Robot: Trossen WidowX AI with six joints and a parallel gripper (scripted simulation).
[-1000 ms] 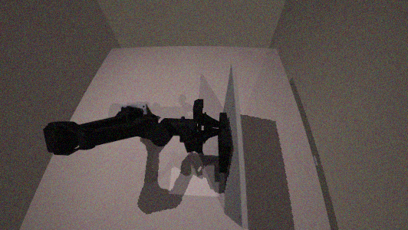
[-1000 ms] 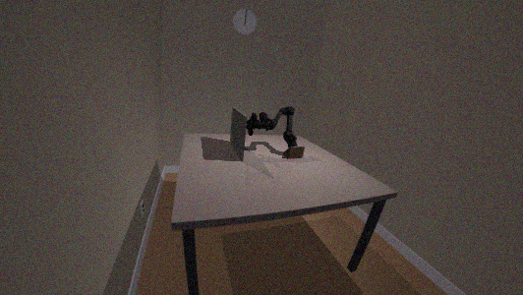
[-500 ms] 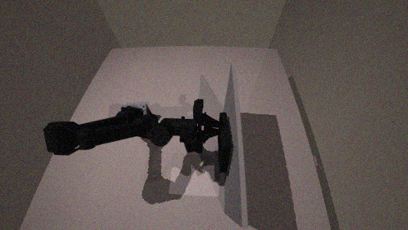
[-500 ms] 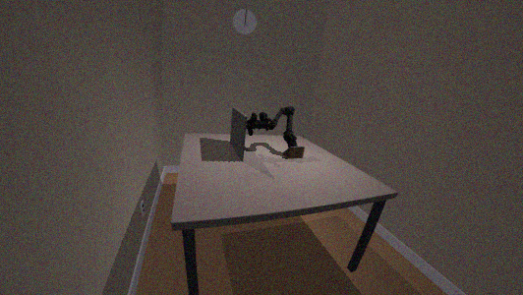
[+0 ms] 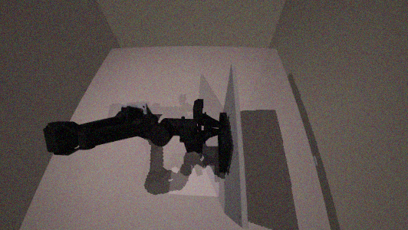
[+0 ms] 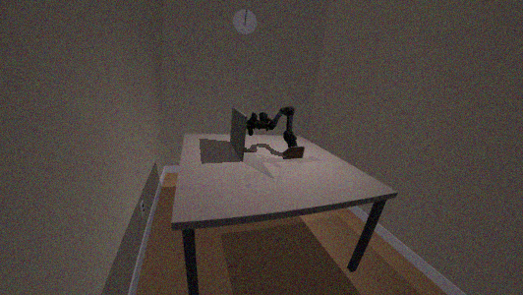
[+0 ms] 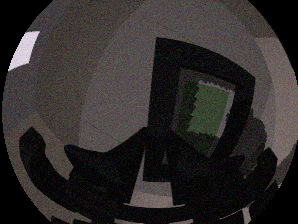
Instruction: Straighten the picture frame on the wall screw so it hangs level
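My gripper tip is 10 mm short of the picture frame, 20 mm to the left of it and 50 mm above it. From my gripper tip the other things lie so: wall panel (20 mm ahead, 20 mm to the right, 60 mm below).
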